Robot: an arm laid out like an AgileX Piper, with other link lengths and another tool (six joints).
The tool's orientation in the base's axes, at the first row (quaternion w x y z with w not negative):
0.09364 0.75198 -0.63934 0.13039
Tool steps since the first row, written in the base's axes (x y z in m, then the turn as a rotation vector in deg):
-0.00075 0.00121 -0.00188 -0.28 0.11 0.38
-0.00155 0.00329 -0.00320 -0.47 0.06 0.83
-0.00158 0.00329 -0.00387 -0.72 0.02 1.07
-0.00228 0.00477 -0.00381 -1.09 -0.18 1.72
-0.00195 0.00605 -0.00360 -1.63 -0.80 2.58
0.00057 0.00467 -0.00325 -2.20 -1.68 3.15
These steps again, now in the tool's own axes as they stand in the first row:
-0.00184 0.00059 0.00135 -0.02 0.25 -0.42
-0.00432 0.00107 0.00190 0.14 0.43 -0.84
-0.00454 0.00112 0.00254 0.21 0.68 -1.08
-0.00601 0.00156 0.00197 0.55 1.06 -1.66
-0.00710 0.00102 0.00140 1.32 1.67 -2.33
-0.00532 -0.00125 0.00169 2.24 2.36 -2.64

